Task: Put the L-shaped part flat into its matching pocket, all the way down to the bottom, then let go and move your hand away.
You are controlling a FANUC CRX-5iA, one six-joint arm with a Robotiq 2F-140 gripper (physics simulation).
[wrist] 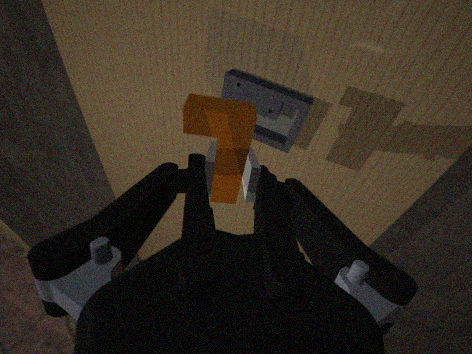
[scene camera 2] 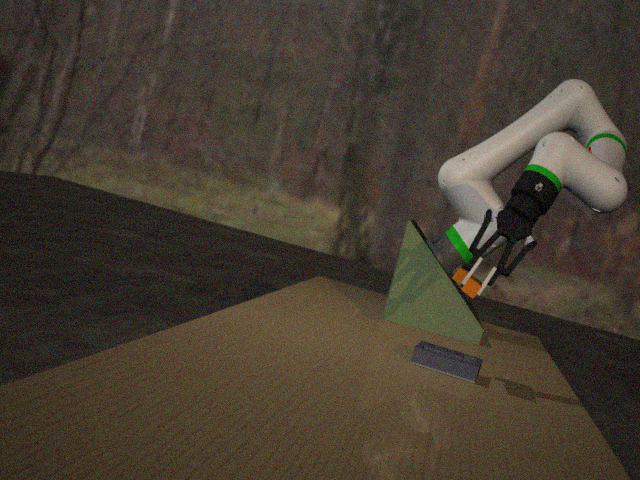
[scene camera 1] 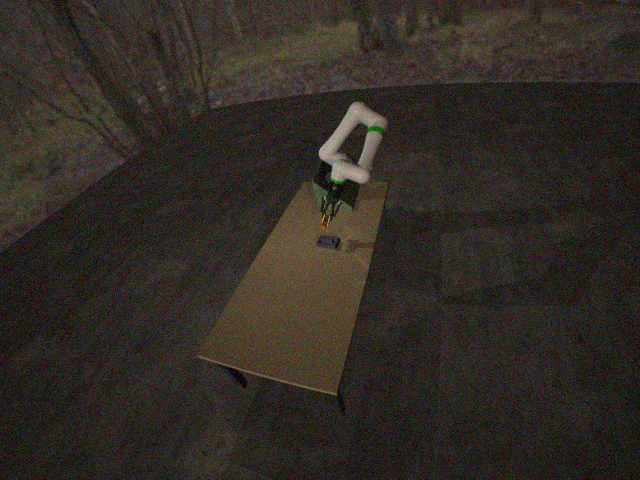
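Where they show: gripper, fingertip midpoint: (wrist: pixel 229 157) (scene camera 2: pixel 469 290) (scene camera 1: pixel 324 224); arm's base, origin of the base link: (scene camera 2: pixel 439 260).
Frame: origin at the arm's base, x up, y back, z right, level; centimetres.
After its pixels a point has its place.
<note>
An orange L-shaped part (scene camera 1: pixel 324 222) {x 1.6, y -55.0, z -8.9 cm} (scene camera 2: pixel 467 282) {x 1.0, y -58.2, z -7.4 cm} (wrist: pixel 233 132) {x 1.6, y -48.9, z -9.3 cm} is held between the fingertips of my gripper (scene camera 1: pixel 327 218) {x -1.0, y -53.5, z -8.4 cm} (scene camera 2: pixel 479 277) (wrist: pixel 229 157) {x -1.0, y -53.5, z -8.4 cm}, which is shut on it. In the wrist view its short arm points left at the far end. A dark grey-blue block with recessed pockets (scene camera 1: pixel 328 242) {x -16.7, y -53.9, z -8.3 cm} (scene camera 2: pixel 447 361) {x -15.5, y -58.5, z -8.0 cm} (wrist: pixel 265 102) {x -14.7, y -51.6, z -8.8 cm} lies on the table. The part hangs in the air above and apart from the block, on the robot-base side of it. In the wrist view the part covers the block's lower left, so that stretch of its pockets is hidden.
The wooden table (scene camera 1: pixel 289 299) {x -18.3, y -103.2, z 2.0 cm} (scene camera 2: pixel 258 382) {x -18.3, y -97.2, z 19.3 cm} (wrist: pixel 150 60) {x -18.3, y -50.3, z 15.0 cm} bears the block. A green wedge-shaped stand (scene camera 1: pixel 321 198) {x -5.9, y -16.7, z 6.1 cm} (scene camera 2: pixel 426 294) {x -8.6, y -16.6, z 0.8 cm} stands by the arm's base behind the block. The shadows of the gripper and arm fall on the table to the right of the block.
</note>
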